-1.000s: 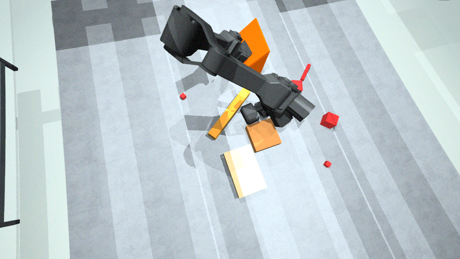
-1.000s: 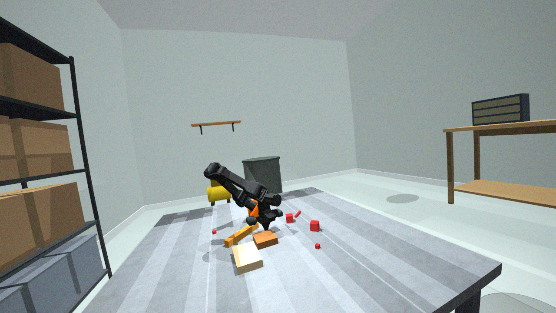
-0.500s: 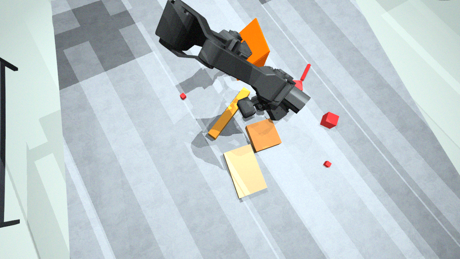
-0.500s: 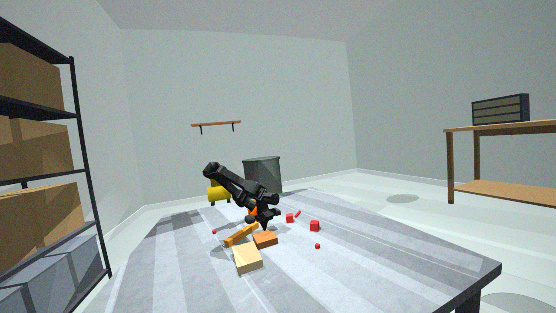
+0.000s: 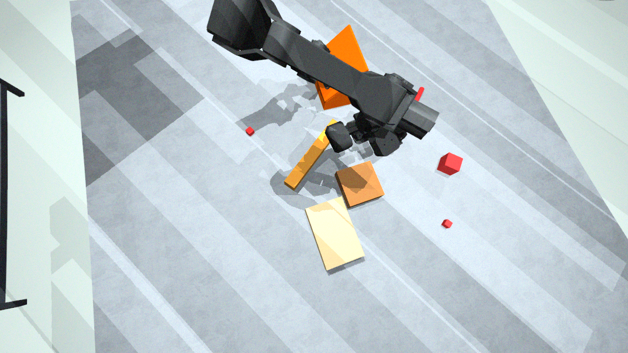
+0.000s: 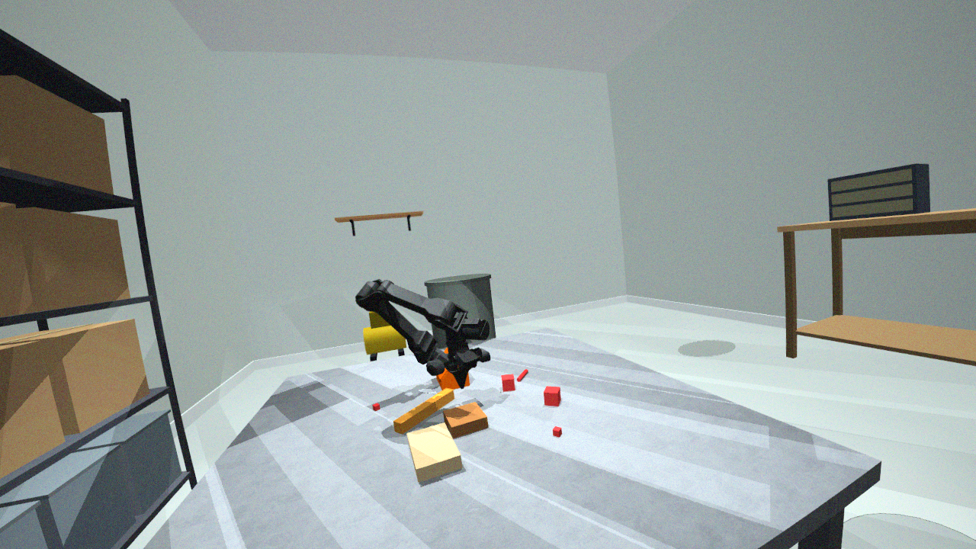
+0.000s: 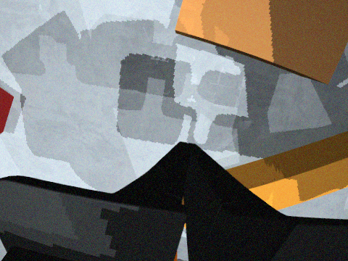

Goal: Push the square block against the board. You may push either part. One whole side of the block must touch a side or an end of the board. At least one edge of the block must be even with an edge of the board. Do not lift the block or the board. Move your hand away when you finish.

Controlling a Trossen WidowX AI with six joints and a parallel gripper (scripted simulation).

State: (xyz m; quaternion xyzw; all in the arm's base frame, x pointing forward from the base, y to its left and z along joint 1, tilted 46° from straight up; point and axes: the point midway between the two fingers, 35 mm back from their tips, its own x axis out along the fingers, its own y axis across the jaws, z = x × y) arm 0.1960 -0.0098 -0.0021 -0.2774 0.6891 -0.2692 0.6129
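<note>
Now: the square block 10 cm ahead of my gripper tip, 4 cm below it and 3 cm to the right of it. Round my gripper tip: long yellow board (11 cm to the right, 4 cm below, 2 cm behind); then red stick (25 cm to the left, 8 cm behind, 5 cm below); then cream slab (19 cm ahead, 14 cm to the right, 4 cm below).
</note>
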